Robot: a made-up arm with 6 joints. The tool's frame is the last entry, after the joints.
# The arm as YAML. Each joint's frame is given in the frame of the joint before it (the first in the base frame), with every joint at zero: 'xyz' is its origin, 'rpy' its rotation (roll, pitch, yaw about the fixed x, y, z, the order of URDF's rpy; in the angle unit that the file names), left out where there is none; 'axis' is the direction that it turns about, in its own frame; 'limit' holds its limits. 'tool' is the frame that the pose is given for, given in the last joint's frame.
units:
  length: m
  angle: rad
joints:
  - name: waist
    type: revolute
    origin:
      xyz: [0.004, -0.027, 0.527]
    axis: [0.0, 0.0, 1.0]
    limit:
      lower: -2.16
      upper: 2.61
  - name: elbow
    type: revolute
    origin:
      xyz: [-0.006, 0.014, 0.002]
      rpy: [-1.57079, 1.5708, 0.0]
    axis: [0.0, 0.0, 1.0]
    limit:
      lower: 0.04
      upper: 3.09
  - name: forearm
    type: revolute
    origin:
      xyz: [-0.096, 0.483, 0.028]
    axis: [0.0, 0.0, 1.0]
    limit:
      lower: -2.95
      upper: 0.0
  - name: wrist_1
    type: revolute
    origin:
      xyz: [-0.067, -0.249, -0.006]
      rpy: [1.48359, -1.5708, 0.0]
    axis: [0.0, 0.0, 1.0]
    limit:
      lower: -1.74
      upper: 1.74
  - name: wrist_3
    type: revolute
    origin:
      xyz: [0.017, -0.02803, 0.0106]
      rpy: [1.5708, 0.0, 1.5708]
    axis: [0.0, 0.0, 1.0]
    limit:
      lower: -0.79
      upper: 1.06
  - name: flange
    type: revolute
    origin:
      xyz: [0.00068, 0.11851, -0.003]
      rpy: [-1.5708, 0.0, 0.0]
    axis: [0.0, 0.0, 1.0]
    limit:
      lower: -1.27
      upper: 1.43
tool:
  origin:
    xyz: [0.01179, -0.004, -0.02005]
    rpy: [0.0, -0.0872, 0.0]
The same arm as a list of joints. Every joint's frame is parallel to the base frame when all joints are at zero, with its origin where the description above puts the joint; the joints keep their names.
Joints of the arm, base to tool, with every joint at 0 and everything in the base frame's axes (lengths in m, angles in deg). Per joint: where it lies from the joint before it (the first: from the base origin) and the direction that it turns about. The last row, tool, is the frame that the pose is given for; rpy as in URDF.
waist: origin 0.004 -0.027 0.527 axis +z
elbow: origin -0.006 0.014 0.002 axis +y
forearm: origin -0.483 0.028 0.096 axis +y
wrist_1: origin 0.249 -0.006 0.067 axis 0.9962 0 0.0871
wrist_3: origin 0.013 0.017 -0.027 axis +y
flange: origin 0.118 -0.003 0.011 axis 0.9962 0 0.0871
tool: origin -0.021 0.004 0.01 rpy 180 -90 0
Joint limits (deg, base to tool): -123.76..149.54 2.29..177.04 -169.02..0 -99.69..99.69 -45.26..60.73 -72.77..81.93

